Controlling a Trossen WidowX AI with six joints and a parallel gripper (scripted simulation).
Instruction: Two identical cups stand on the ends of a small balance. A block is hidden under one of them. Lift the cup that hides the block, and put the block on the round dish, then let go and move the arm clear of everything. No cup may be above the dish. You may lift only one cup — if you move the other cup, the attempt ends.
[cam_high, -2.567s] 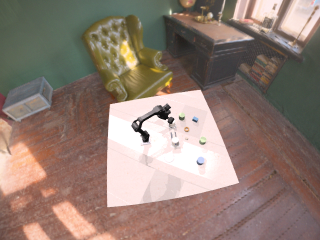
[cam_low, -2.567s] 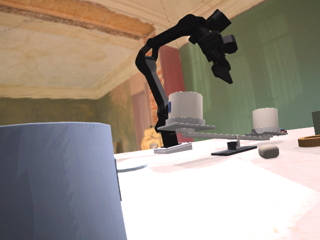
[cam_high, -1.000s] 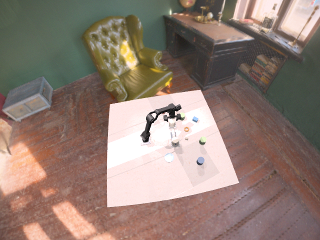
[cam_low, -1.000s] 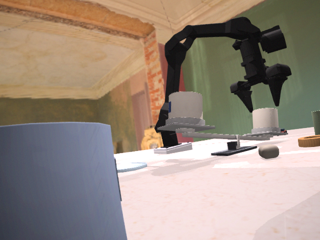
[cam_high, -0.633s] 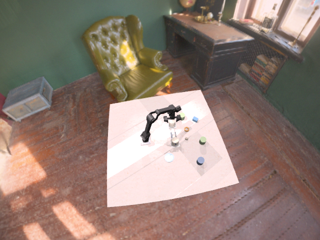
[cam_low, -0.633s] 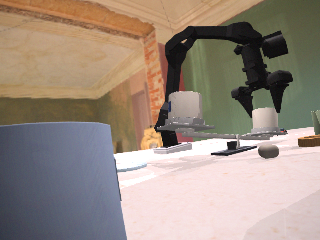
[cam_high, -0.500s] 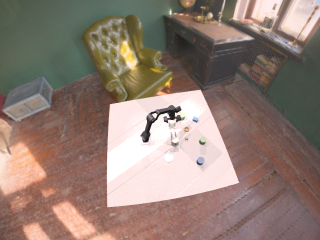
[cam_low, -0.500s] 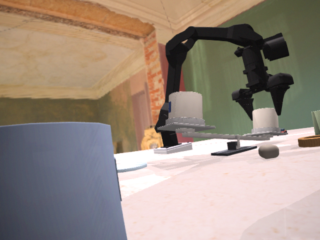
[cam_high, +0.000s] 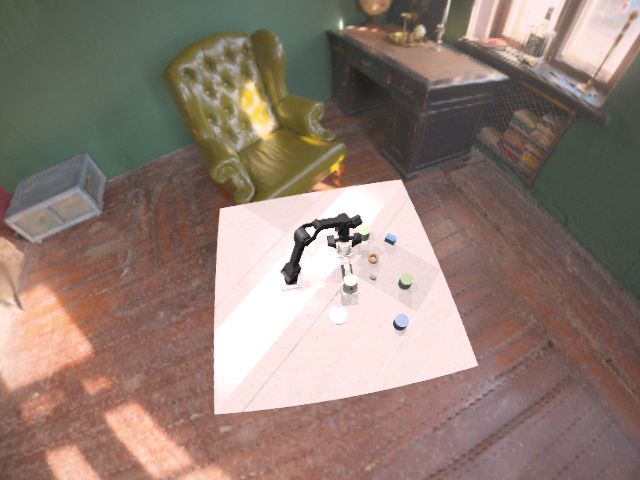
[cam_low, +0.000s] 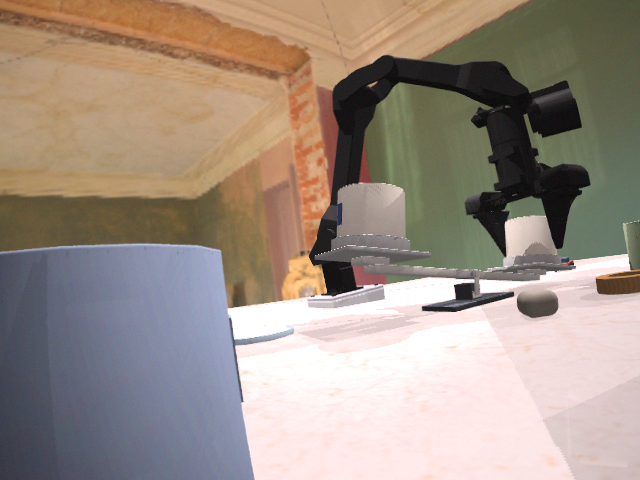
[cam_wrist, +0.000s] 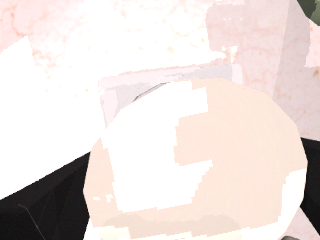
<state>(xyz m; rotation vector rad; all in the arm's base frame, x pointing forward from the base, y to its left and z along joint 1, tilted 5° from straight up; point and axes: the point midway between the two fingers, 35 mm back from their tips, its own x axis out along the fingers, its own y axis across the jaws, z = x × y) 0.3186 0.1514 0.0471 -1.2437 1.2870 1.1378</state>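
The red toy car lies 80 mm behind my gripper tip, 220 mm to the left of it and 30 mm below it. The rest, counted from my gripper tip: white cup 20 mm to the left, 10 mm above; then balance beam 140 mm to the right, 10 mm below; then pale teal block 10 mm below.
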